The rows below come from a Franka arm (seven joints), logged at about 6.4 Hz.
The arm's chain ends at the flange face. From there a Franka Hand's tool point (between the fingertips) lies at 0.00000 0.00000 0.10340 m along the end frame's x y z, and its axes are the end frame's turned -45 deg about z.
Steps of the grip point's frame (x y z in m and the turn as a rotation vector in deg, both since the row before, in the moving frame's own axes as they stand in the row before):
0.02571 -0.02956 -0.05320 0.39 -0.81 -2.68
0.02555 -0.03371 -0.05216 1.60 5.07 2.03
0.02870 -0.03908 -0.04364 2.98 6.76 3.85
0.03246 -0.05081 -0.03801 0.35 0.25 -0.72
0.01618 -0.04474 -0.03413 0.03 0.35 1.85
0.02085 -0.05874 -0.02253 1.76 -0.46 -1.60
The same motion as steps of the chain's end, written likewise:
-0.00120 -0.03965 -0.05319 -0.30 -0.85 -2.68
-0.01034 -0.03348 -0.05172 4.72 2.45 2.03
-0.01256 -0.03570 -0.04278 6.89 2.67 3.85
-0.01284 -0.05812 -0.03801 0.42 -0.07 -0.72
-0.02061 -0.04260 -0.03413 0.27 0.23 1.85
-0.02394 -0.05466 -0.02248 0.92 -1.57 -1.60

